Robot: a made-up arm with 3 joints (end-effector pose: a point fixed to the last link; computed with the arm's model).
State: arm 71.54 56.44 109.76
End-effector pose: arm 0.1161 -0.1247 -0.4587 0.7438 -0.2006 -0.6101 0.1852
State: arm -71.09 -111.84 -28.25
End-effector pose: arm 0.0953 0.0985 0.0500 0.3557 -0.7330 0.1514 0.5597
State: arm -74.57 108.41 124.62
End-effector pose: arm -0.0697 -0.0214 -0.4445 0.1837 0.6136 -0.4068 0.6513
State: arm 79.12 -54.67 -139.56
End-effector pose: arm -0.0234 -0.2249 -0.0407 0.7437 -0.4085 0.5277 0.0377
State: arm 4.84 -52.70 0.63
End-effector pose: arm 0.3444 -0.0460 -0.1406 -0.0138 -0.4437 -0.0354 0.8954
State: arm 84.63 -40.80 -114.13
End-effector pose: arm -0.0638 -0.2836 -0.1036 -0.7093 0.3894 -0.5594 0.1799
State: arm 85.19 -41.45 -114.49
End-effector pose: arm -0.0665 -0.2812 -0.1009 -0.7086 0.3914 -0.5616 0.1711
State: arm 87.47 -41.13 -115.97
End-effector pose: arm -0.0766 -0.2777 -0.1006 -0.7024 0.4143 -0.5584 0.1527
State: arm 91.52 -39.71 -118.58
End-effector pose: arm -0.0940 -0.2726 -0.1031 -0.6884 0.4583 -0.5478 0.1259
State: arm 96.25 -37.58 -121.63
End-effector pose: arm -0.1139 -0.2664 -0.1077 -0.6687 0.5106 -0.5315 0.0988
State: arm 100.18 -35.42 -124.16
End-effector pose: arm -0.1301 -0.2609 -0.1131 -0.6493 0.5543 -0.5146 0.0800
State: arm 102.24 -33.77 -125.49
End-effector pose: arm -0.1387 -0.2587 -0.1179 -0.6375 0.5787 -0.5032 0.0741
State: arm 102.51 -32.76 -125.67
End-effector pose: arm -0.1401 -0.2598 -0.1215 -0.6346 0.5852 -0.4987 0.0785
